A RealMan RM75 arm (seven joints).
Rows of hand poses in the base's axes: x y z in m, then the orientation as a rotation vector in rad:
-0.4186 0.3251 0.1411 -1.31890 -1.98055 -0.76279
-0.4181 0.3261 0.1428 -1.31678 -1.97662 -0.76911
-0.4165 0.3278 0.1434 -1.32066 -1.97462 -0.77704
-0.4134 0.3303 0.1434 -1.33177 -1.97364 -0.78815
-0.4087 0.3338 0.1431 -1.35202 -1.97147 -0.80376
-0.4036 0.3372 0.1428 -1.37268 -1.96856 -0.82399
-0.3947 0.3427 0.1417 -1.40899 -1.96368 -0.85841
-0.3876 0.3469 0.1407 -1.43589 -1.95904 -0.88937
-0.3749 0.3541 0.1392 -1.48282 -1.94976 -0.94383
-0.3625 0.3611 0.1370 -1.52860 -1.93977 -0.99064
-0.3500 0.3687 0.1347 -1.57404 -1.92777 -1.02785
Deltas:
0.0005 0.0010 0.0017 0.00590 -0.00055 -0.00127
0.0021 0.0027 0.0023 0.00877 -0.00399 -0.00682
0.0052 0.0052 0.0023 0.00919 -0.01070 -0.01817
0.0099 0.0087 0.0020 0.00801 -0.02012 -0.03743
0.0150 0.0121 0.0017 0.00893 -0.03183 -0.05850
0.0239 0.0176 0.0006 0.00953 -0.05229 -0.09498
0.0310 0.0218 -0.0004 0.01249 -0.07019 -0.12378
0.0437 0.0290 -0.0019 0.01763 -0.10157 -0.17415
0.0561 0.0360 -0.0041 0.01964 -0.12866 -0.22122
0.0686 0.0436 -0.0064 0.01836 -0.14938 -0.26529

